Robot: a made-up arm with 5 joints.
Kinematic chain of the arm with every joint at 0, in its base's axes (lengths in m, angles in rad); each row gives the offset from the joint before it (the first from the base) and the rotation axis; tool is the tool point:
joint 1: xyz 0 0 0.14 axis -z
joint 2: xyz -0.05 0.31 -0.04 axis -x
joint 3: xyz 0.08 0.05 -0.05 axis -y
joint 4: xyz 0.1 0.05 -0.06 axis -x
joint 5: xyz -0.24 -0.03 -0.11 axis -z
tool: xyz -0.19 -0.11 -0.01
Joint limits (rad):
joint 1: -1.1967..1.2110
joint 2: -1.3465..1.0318
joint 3: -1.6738..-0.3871
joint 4: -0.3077..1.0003
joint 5: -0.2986..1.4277
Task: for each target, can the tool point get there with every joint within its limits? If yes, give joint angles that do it. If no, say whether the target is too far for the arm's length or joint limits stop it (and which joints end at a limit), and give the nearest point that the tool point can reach.
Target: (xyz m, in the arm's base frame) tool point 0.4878 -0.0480 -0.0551
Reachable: no: joint limits stop it (at a limit: joint 1, joint 2, joint 3, joint 4, joint 5) | nearest point 0.5866 0.2978 -0.0113 | short by 0.362 m
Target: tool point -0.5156 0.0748 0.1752
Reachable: yes | joints -0.6935 -0.7921 -0.7422 0.6804 1.1991
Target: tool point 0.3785 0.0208 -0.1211
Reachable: no: joint limits stop it (at a limit: joint 2, joint 3, joint 4, joint 5) | nearest point 0.1119 0.0062 0.0505 | short by 0.317 m
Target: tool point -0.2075 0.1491 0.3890
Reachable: yes | joints -0.4344 -0.2624 -1.5442 0.3721 0.3386
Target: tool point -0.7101 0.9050 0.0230
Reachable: no: too far | nearest point -0.4177 0.5324 0.0665 | short by 0.476 m
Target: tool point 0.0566 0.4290 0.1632
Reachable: yes | joints 0.9819 -0.0214 -0.5903 0.8269 0.4261
